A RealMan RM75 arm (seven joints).
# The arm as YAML. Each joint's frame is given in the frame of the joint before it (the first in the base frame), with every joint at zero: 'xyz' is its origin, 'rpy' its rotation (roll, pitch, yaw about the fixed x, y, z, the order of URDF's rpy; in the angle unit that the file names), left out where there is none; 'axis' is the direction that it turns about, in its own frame. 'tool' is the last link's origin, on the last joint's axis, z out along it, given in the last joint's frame.
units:
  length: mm
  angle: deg
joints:
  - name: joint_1
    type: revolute
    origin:
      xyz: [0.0, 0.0, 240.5]
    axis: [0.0, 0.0, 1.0]
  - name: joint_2
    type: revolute
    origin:
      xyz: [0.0, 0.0, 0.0]
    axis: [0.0, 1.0, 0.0]
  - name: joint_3
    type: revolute
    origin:
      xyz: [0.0, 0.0, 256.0]
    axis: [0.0, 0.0, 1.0]
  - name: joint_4
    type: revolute
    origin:
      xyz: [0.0, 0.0, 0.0]
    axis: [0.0, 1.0, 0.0]
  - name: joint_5
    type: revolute
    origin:
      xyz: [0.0, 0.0, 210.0]
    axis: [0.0, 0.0, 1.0]
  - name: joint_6
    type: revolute
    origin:
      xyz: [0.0, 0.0, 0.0]
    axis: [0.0, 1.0, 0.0]
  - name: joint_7
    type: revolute
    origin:
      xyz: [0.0, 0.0, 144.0]
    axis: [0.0, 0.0, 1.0]
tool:
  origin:
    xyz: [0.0, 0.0, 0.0]
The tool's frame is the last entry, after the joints.
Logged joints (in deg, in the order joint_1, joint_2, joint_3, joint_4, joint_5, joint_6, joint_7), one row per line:
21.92, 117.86, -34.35, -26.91, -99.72, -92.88, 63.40
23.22, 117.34, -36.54, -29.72, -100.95, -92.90, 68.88
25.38, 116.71, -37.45, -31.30, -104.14, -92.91, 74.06
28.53, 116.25, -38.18, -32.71, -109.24, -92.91, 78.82
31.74, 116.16, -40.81, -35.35, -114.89, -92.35, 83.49
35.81, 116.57, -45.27, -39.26, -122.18, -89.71, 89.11
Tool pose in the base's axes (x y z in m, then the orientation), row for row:
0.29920, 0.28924, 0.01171, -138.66, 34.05, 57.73
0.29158, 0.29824, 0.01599, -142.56, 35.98, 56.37
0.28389, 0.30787, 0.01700, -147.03, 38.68, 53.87
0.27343, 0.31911, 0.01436, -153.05, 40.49, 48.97
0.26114, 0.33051, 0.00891, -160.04, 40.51, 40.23
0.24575, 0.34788, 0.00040, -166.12, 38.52, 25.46
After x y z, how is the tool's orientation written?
As a rotation vector, in degrees.
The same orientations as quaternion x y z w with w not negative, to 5 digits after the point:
-0.87728, 0.21543, 0.36525, 0.22488
-0.88789, 0.22409, 0.35108, 0.19538
-0.89944, 0.23662, 0.32955, 0.16251
-0.91640, 0.24244, 0.29321, 0.12433
-0.93822, 0.23749, 0.23584, 0.08786
-0.96137, 0.22292, 0.14734, 0.06612

